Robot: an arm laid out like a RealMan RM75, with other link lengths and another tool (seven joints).
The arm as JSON. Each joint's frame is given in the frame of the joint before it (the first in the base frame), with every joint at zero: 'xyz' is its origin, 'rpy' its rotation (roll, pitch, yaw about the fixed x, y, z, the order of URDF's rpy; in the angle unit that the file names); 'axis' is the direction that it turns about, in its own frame. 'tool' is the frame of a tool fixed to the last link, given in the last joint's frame.
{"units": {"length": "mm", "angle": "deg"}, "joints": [
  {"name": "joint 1", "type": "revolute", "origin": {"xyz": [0.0, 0.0, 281.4], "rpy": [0.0, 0.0, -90.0]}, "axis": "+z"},
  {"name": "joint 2", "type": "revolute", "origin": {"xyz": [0.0, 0.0, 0.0], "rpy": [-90.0, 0.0, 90.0]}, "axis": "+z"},
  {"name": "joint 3", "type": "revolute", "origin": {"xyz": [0.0, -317.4, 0.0], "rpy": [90.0, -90.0, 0.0]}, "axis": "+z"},
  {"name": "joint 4", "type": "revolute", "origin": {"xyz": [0.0, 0.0, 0.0], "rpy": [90.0, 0.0, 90.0]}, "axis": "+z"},
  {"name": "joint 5", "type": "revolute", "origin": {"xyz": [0.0, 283.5, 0.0], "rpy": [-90.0, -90.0, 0.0]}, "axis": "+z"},
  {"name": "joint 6", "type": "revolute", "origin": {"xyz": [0.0, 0.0, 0.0], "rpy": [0.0, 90.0, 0.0]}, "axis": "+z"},
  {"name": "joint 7", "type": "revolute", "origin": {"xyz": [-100.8, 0.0, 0.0], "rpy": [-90.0, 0.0, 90.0]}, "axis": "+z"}
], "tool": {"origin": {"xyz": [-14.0, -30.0, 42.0], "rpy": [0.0, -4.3, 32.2]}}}
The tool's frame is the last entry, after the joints.
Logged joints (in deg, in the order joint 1, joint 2, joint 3, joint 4, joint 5, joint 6, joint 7), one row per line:
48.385, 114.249, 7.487, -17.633, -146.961, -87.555, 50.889
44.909, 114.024, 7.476, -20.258, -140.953, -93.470, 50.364
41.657, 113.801, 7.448, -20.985, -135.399, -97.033, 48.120
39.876, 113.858, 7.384, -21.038, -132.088, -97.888, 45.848
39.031, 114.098, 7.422, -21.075, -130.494, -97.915, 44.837
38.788, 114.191, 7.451, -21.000, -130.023, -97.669, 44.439
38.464, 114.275, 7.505, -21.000, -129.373, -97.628, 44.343
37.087, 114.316, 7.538, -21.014, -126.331, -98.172, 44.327
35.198, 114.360, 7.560, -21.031, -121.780, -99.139, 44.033
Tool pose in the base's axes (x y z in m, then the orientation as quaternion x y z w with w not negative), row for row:
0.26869, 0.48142, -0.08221, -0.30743, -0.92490, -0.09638, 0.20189
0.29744, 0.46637, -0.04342, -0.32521, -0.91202, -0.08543, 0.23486
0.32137, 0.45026, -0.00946, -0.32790, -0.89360, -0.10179, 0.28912
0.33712, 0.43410, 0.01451, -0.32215, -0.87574, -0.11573, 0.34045
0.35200, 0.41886, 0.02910, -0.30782, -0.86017, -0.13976, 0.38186
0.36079, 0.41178, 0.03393, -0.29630, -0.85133, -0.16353, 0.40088
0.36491, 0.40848, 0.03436, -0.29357, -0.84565, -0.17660, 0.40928
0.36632, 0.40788, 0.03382, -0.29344, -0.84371, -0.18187, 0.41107
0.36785, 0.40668, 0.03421, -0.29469, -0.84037, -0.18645, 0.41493
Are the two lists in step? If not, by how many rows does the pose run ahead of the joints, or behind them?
The pose runs 2 rows behind the joints: the pose in row i belongs to the joints in row i - 2.
